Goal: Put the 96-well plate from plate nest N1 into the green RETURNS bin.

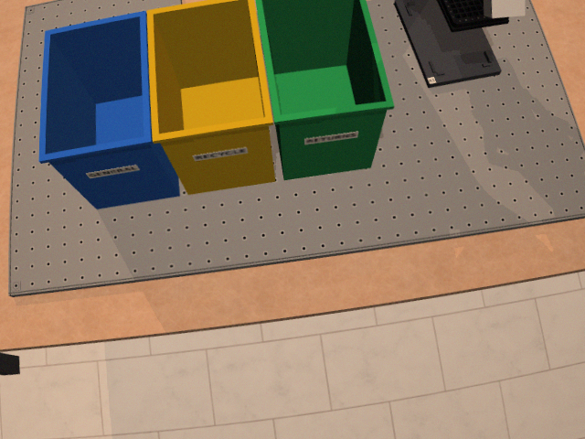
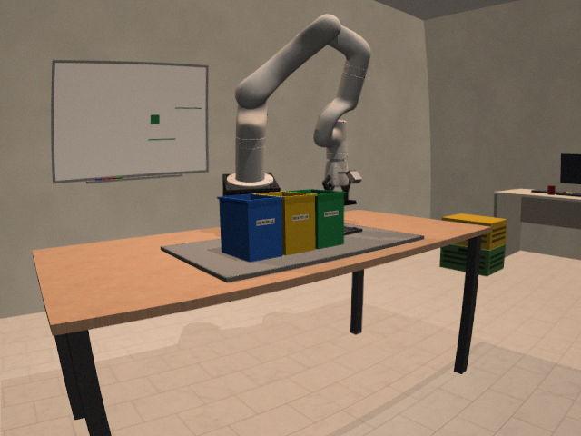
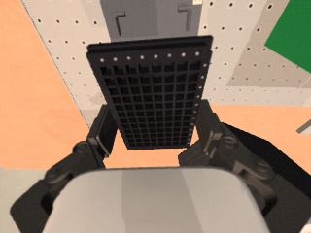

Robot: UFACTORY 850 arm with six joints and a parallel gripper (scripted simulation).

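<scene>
Now: the green returns bin 15 cm ahead of my hand, 20 cm to the right of it and 4 cm below it. Round my hand: yellow recycle bin: 17 cm ahead, 33 cm to the right, 4 cm below; dark plate nest N1: 12 cm below; black 96-well plate: 1 cm below.
</scene>
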